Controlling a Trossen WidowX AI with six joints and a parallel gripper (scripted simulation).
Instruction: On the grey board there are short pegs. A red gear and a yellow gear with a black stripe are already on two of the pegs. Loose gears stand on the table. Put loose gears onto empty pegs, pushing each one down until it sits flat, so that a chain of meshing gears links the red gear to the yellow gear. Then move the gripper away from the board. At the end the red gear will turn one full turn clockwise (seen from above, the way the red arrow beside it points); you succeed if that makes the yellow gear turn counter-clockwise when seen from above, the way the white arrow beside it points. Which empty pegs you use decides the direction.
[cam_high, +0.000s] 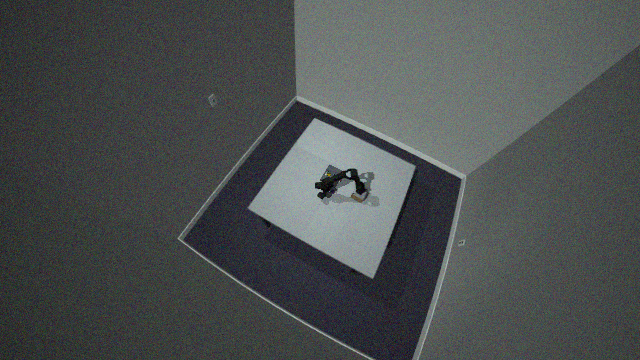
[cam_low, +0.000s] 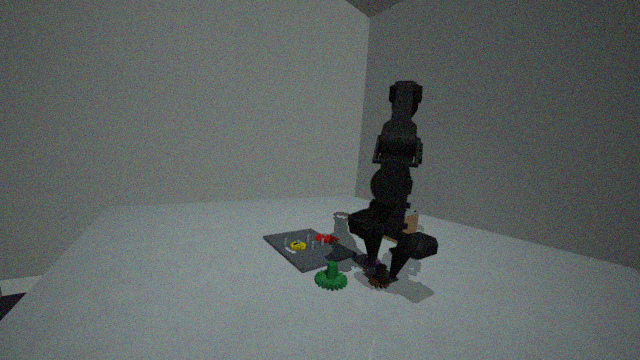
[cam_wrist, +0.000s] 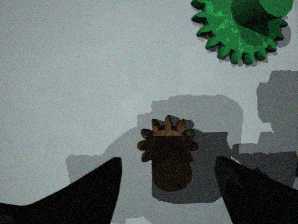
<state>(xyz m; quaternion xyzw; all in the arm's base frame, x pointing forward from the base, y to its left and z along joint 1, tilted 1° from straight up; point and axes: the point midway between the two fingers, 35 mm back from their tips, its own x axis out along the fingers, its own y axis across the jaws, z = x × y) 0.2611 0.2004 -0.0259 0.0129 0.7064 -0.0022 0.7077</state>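
My gripper tip is 23 cm to the left of the red gear, 1 cm past it and 1 cm above it. The rest, counted from my gripper tip: yellow gear 20 cm to the right, 9 cm ahead, 1 cm below; purple gear 7 cm to the right, 4 cm behind, 1 cm below; green gear 9 cm ahead, 5 cm to the right, 1 cm below.
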